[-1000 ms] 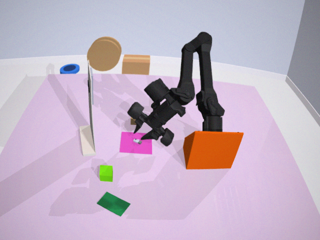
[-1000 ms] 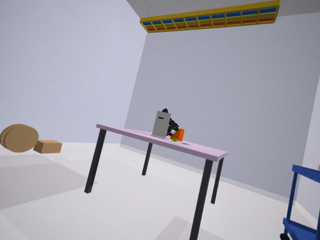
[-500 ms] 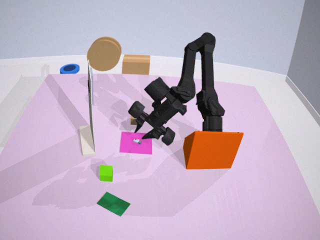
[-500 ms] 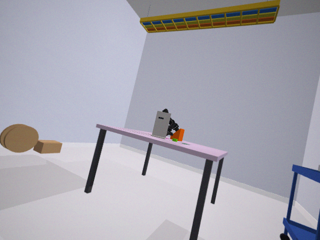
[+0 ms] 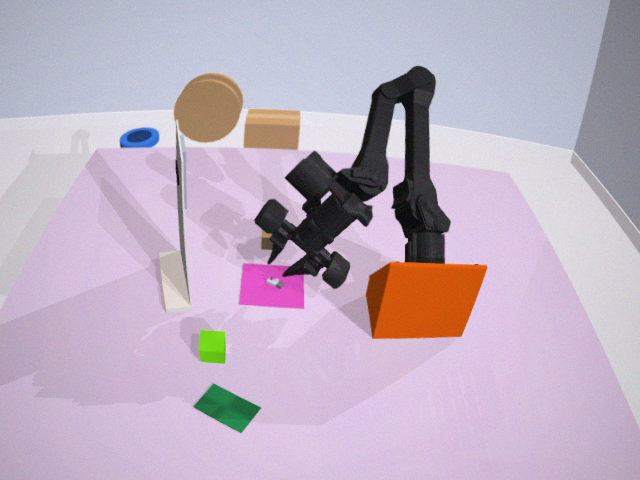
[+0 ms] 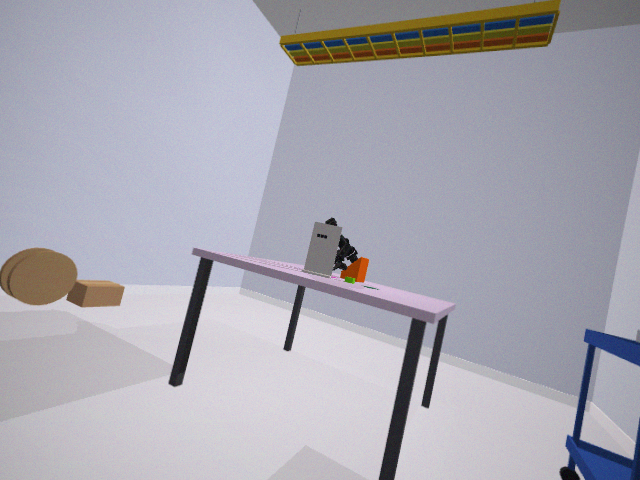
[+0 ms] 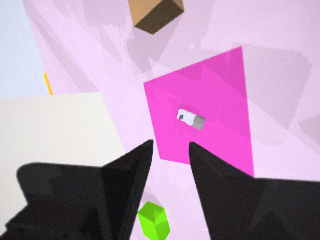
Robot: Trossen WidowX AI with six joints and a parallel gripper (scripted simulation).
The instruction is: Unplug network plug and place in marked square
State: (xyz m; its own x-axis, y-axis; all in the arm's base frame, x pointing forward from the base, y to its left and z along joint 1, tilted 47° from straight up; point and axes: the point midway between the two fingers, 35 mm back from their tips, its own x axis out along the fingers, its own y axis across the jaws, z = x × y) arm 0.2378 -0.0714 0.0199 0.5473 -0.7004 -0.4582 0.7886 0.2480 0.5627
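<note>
My gripper tip is 4 cm above the pale grey network plug and 1 cm to the left of it. Round my gripper tip: flat dark green tile: 30 cm to the left, 7 cm ahead, 5 cm below; then upright panel: 19 cm ahead, 9 cm above, 1 cm to the right; then magenta square: 5 cm below, 1 cm to the right, 1 cm ahead.
</note>
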